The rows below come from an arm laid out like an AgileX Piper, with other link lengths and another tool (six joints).
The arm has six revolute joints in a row. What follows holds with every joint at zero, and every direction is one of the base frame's. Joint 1 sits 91.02 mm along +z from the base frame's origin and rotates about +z. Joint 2 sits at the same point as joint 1 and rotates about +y. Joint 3 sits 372.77 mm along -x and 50.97 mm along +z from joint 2 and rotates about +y. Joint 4 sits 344.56 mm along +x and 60.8 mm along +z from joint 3 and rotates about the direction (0.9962, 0, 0.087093). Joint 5 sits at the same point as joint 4 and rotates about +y. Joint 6 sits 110.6 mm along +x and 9.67 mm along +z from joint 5 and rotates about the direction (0.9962, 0, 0.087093). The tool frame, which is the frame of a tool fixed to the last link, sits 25.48 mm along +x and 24 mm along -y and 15.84 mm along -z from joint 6; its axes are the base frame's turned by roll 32.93, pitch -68.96 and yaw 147.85 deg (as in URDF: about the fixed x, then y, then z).
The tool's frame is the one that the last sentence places.
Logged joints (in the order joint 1, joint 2, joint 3, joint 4, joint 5, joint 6), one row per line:
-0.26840, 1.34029, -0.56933, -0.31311, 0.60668, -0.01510
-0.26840, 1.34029, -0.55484, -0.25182, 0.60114, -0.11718
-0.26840, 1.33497, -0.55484, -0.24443, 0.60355, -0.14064
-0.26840, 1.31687, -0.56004, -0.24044, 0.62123, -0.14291
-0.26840, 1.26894, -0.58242, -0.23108, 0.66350, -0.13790
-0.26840, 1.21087, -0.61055, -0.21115, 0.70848, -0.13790
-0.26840, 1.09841, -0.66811, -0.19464, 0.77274, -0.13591
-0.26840, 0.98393, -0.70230, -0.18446, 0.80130, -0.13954
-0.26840, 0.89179, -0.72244, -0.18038, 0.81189, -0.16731
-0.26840, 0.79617, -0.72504, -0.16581, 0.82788, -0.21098
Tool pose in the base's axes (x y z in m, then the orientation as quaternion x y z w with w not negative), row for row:
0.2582, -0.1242, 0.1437, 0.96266, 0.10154, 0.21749, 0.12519
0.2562, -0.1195, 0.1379, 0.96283, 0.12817, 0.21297, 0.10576
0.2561, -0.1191, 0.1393, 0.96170, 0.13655, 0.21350, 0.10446
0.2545, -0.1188, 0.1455, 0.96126, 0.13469, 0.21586, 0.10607
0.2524, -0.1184, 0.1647, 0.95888, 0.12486, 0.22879, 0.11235
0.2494, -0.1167, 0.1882, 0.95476, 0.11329, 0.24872, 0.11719
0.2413, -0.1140, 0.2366, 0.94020, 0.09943, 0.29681, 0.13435
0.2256, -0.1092, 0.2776, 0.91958, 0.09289, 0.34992, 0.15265
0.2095, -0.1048, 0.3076, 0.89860, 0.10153, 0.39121, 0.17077
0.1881, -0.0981, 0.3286, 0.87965, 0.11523, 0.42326, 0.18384
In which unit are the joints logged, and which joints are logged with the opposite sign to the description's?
The joints are logged in radians. Opposite sign: none.
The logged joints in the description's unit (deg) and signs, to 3 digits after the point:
-15.378, 76.793, -32.620, -17.940, 34.760, -0.865
-15.378, 76.793, -31.790, -14.428, 34.443, -6.714
-15.378, 76.488, -31.790, -14.005, 34.581, -8.058
-15.378, 75.451, -32.088, -13.776, 35.594, -8.188
-15.378, 72.705, -33.370, -13.240, 38.016, -7.901
-15.378, 69.378, -34.982, -12.098, 40.593, -7.901
-15.378, 62.934, -38.280, -11.152, 44.275, -7.787
-15.378, 56.375, -40.239, -10.569, 45.911, -7.995
-15.378, 51.096, -41.393, -10.335, 46.518, -9.586
-15.378, 45.617, -41.542, -9.500, 47.434, -12.088

